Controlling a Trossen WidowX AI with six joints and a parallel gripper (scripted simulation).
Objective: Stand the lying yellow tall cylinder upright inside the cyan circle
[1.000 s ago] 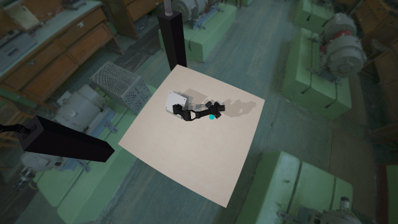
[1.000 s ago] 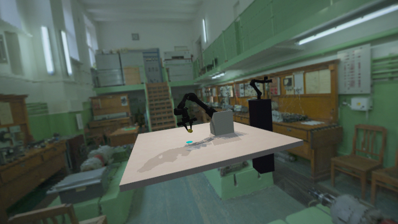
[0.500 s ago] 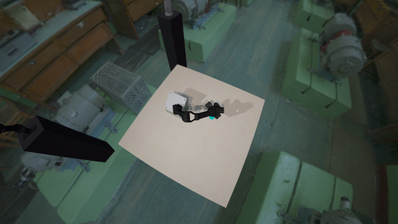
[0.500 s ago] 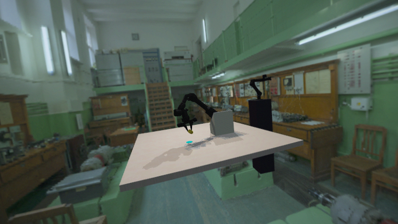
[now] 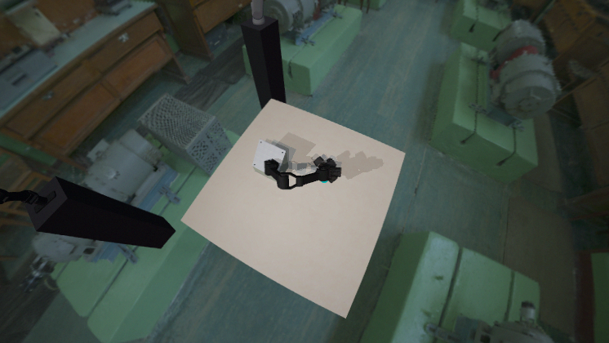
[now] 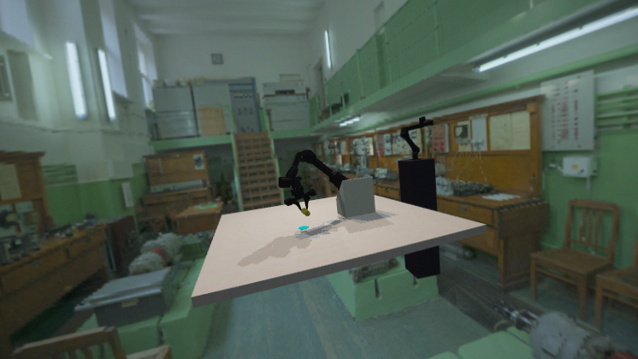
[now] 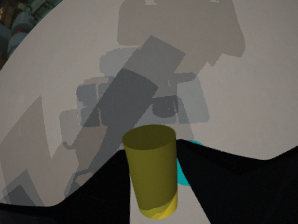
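My gripper tip is now 11 cm above the cyan circle, 3 cm to the left of it and 1 cm short of it. Round my gripper tip: yellow tall cylinder 2 cm to the right, 1 cm below, 1 cm behind.
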